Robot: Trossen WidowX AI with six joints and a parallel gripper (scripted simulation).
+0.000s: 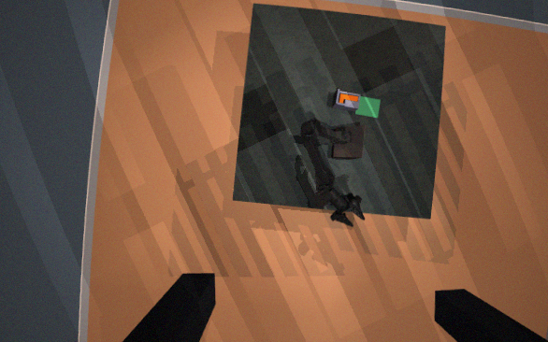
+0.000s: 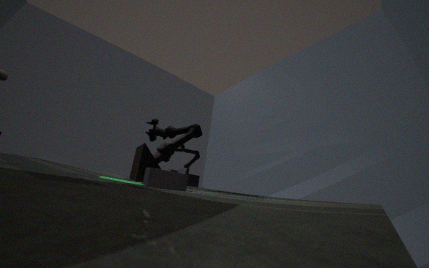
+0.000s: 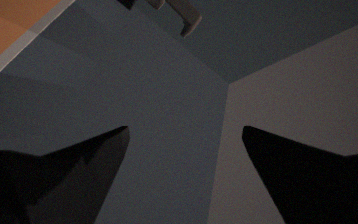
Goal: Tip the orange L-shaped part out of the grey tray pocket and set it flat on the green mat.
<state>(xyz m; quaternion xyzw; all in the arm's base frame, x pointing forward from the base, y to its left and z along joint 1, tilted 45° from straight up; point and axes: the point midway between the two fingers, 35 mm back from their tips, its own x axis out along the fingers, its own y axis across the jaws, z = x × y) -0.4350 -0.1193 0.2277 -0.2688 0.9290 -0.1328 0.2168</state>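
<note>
Right now my gripper tip is 670 mm short of the orange L-shaped part, 80 mm to the left of it and 370 mm above it. From my gripper tip the other things lie so: green mat 650 mm ahead, 240 mm to the right, 430 mm below.
</note>
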